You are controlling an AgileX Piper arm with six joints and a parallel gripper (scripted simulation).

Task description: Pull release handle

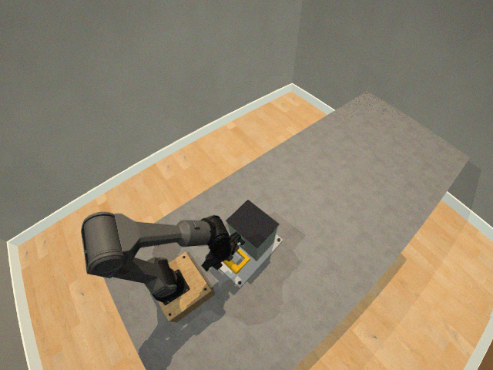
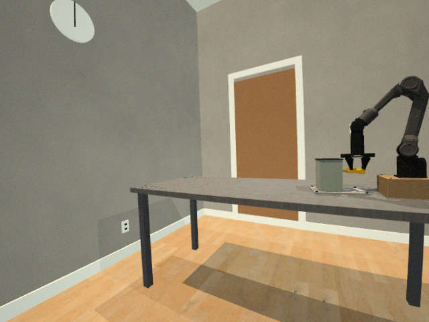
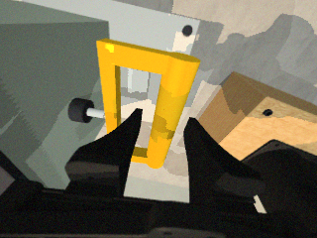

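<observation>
Now: hand 50 mm short of the yellow release handle and 10 mm to the right of it. Also, from my hand: light baseplate 100 mm below, 90 mm ahead, 20 mm to the left.
</observation>
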